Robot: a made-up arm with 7 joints.
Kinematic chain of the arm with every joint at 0, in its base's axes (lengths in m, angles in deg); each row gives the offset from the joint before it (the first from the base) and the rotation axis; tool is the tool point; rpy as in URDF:
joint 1: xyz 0 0 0 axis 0.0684 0.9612 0.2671
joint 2: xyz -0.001 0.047 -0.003 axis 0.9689 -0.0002 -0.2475
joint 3: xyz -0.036 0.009 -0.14 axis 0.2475 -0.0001 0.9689
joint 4: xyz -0.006 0 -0.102 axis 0.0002 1 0
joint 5: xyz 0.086 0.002 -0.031 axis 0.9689 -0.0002 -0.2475
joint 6: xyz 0.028 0 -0.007 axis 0.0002 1 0
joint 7: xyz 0.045 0 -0.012 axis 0.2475 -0.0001 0.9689
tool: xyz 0 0 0 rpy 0 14.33 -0.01
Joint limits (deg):
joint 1: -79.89..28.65
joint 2: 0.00..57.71
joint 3: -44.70..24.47
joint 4: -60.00..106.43
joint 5: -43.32..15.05
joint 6: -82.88..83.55
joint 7: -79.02..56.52
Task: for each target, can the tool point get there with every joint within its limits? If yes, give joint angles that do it. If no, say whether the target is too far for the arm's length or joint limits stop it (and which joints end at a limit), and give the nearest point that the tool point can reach.
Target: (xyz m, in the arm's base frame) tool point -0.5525 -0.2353 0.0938
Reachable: no: too far | nearest point -0.2879 0.0096 -0.2204 | short by 0.478 m
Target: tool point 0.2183 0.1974 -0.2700
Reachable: yes | joints -26.46 41.85 -29.72 29.80 -2.23 7.20 2.00
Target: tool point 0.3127 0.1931 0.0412
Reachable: yes | joints -70.15 51.08 -1.68 -0.67 -2.30 69.24 -44.28
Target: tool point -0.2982 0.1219 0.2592
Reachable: no: joint limits stop it (at a limit: joint 1, joint 2, joint 4, joint 6) | nearest point -0.2075 0.3346 -0.0609 | short by 0.395 m
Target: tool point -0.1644 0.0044 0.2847
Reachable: no: joint limits stop it (at a limit: joint 1, joint 2, joint 3, joint 4, joint 5) | nearest point 0.0941 0.1297 0.0983 | short by 0.342 m
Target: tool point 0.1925 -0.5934 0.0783
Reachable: no: too far | nearest point 0.2404 -0.1635 -0.0194 | short by 0.444 m
